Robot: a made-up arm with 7 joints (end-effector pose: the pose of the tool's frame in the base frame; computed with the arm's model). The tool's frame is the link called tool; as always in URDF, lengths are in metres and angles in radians.
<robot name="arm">
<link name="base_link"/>
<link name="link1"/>
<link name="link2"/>
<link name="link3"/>
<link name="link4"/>
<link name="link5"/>
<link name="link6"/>
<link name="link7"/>
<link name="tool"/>
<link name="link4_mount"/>
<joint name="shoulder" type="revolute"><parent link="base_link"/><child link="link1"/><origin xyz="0 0 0" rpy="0 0 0"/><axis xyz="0.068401 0.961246 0.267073"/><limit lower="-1.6" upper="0.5" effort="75" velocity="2.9"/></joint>
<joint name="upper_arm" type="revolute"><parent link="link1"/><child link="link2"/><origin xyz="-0.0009 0.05 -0.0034" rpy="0 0 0"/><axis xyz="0.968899 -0.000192 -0.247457"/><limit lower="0" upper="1.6" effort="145" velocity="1.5"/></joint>
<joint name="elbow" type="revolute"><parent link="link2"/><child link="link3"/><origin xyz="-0.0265 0.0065 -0.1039" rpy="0 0 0"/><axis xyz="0.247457 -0.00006 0.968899"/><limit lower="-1.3" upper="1.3" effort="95" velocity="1"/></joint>
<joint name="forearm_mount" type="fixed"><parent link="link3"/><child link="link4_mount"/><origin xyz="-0.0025 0 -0.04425" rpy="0 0 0"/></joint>
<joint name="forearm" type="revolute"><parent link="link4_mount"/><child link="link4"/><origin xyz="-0.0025 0 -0.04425" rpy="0 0 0"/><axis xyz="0.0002 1 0.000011"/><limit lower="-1.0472" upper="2.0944" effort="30" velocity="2.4"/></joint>
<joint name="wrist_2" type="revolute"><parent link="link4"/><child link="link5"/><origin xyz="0.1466 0.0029 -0.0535" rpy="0 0 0"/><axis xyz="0.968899 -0.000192 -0.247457"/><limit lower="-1.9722" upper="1.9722" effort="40" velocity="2.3"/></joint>
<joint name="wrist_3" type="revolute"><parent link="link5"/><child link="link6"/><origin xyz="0.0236 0 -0.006" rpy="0 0 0"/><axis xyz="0.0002 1 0.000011"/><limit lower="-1.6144" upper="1.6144" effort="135" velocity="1.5"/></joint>
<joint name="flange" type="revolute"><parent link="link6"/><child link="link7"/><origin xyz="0.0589 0 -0.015" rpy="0 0 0"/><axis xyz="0.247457 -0.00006 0.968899"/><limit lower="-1.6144" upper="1.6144" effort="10" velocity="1.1"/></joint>
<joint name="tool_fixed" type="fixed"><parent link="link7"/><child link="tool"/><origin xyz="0 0 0" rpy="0 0.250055 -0.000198"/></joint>
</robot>
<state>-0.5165 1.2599 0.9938 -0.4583 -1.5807 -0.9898 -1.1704</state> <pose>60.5 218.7 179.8 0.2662 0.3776 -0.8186 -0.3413</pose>
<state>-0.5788 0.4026 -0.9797 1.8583 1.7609 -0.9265 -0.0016</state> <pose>72.1 232.6 -356.7 0.0797 0.4374 0.3221 -0.8358</pose>
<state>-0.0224 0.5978 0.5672 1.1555 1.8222 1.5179 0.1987</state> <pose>-10.8 341.8 -246.2 0.1886 -0.6915 -0.6221 -0.3151</pose>
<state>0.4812 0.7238 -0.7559 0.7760 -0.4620 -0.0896 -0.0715</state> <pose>-155.3 214.6 -344.9 0.6448 0.1483 0.7364 -0.1413</pose>
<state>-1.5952 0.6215 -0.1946 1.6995 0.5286 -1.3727 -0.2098</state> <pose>397.2 138.7 -26.1 0.7544 0.4758 -0.3384 -0.3000</pose>
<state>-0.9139 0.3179 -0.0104 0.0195 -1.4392 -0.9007 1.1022</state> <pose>329.0 91.3 -3.5 0.5463 -0.7615 -0.1362 0.3210</pose>
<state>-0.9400 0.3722 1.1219 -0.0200 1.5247 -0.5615 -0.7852</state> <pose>250.1 274.1 7.2 0.7119 0.6748 0.1256 0.1487</pose>
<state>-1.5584 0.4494 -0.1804 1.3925 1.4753 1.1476 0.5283</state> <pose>409.6 154.4 -18.3 0.3062 0.7621 0.1504 0.5504</pose>
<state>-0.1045 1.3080 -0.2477 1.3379 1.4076 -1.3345 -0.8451</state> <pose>27.6 403.6 -168.7 0.1148 0.2653 0.6095 -0.7382</pose>
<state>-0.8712 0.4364 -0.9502 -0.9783 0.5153 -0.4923 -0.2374</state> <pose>71.4 -72.9 -1.8 0.3531 0.1984 -0.7726 -0.4889</pose>
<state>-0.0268 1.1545 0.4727 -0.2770 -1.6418 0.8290 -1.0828</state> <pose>223.6 212.1 -44.4 0.7276 -0.2729 0.1353 -0.6146</pose>
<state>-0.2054 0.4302 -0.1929 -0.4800 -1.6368 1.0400 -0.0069</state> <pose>189.4 8.5 -145.9 0.6729 -0.3743 0.3792 -0.5131</pose>
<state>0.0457 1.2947 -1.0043 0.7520 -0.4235 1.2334 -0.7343</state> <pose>-21.1 388.2 -209.2 0.1588 0.1273 0.9691 0.1392</pose>
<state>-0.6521 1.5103 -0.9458 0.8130 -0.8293 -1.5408 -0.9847</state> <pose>225.9 318.0 -56.4 0.6361 0.5363 -0.0764 -0.5496</pose>
